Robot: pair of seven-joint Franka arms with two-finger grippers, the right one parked.
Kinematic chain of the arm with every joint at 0, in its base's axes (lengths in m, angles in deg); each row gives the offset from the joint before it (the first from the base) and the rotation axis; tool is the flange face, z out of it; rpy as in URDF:
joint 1: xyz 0 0 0.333 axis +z
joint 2: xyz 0 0 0 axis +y
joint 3: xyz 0 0 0.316 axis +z
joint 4: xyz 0.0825 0 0 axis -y
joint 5: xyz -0.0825 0 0.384 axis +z
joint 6: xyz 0 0 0 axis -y
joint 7: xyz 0.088 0 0 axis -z
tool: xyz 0 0 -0.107 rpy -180 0 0
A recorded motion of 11 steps. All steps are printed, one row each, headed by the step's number.
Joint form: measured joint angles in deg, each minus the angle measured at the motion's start. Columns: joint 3, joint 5, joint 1, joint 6, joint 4, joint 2, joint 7.
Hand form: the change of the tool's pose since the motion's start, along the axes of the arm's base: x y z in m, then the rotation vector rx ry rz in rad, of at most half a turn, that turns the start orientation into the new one. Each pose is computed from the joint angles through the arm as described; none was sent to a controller.
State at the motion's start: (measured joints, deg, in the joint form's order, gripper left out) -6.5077 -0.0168 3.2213 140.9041 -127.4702 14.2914 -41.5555
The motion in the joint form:
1: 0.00 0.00 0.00 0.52 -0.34 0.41 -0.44
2: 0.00 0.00 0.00 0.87 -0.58 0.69 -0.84
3: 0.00 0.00 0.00 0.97 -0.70 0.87 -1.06
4: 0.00 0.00 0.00 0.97 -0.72 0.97 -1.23
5: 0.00 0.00 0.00 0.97 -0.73 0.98 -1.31
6: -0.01 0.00 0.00 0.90 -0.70 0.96 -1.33
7: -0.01 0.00 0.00 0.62 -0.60 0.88 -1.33
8: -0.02 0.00 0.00 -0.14 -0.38 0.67 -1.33
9: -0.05 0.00 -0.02 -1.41 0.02 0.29 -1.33
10: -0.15 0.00 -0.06 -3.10 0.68 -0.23 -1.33
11: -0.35 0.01 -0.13 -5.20 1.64 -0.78 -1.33
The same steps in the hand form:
1: -0.0017 0.0000 -0.0054 -0.0004 0.0042 0.0078
2: -0.0029 0.0000 -0.0091 -0.0007 0.0074 0.0148
3: -0.0038 0.0000 -0.0115 -0.0007 0.0110 0.0186
4: -0.0041 0.0000 -0.0125 -0.0007 0.0131 0.0216
5: -0.0041 0.0000 -0.0127 -0.0007 0.0135 0.0230
6: -0.0040 -0.0001 -0.0124 -0.0007 0.0139 0.0231
7: -0.0038 -0.0001 -0.0114 -0.0004 0.0156 0.0230
8: -0.0036 -0.0002 -0.0091 0.0003 0.0214 0.0226
9: -0.0030 -0.0006 -0.0047 0.0015 0.0299 0.0213
10: -0.0015 -0.0019 0.0023 0.0027 0.0387 0.0184
11: 0.0008 -0.0044 0.0111 0.0039 0.0489 0.0131

